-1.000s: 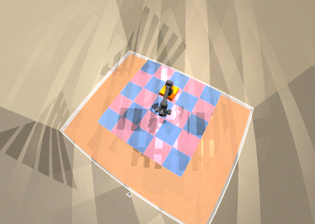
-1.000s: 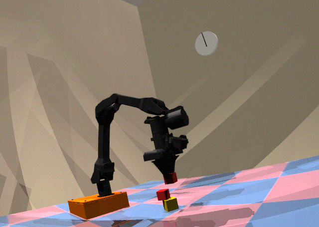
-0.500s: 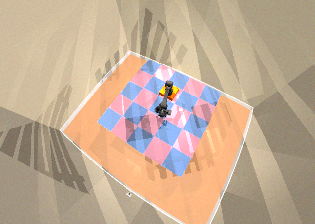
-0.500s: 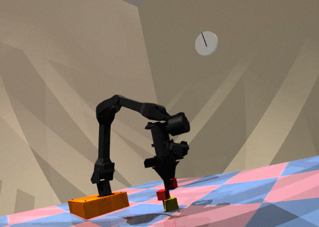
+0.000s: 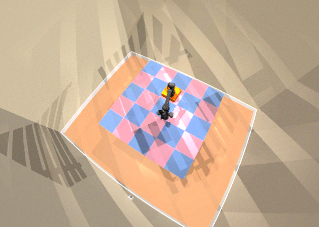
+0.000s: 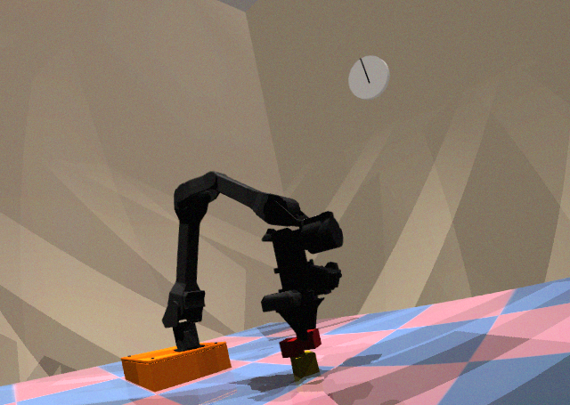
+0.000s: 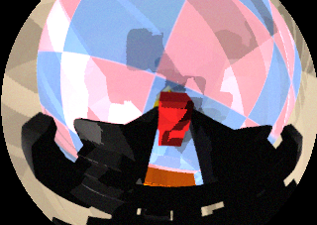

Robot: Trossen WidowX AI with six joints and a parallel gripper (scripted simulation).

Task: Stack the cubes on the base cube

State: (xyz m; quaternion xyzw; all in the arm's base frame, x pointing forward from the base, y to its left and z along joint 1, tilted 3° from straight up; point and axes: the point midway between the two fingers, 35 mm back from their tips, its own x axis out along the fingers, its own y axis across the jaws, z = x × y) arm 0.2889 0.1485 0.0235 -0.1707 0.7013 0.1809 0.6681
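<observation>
The yellow base cube is 50 mm below my gripper tip, 20 mm behind it and 10 mm to the right of it.
</observation>
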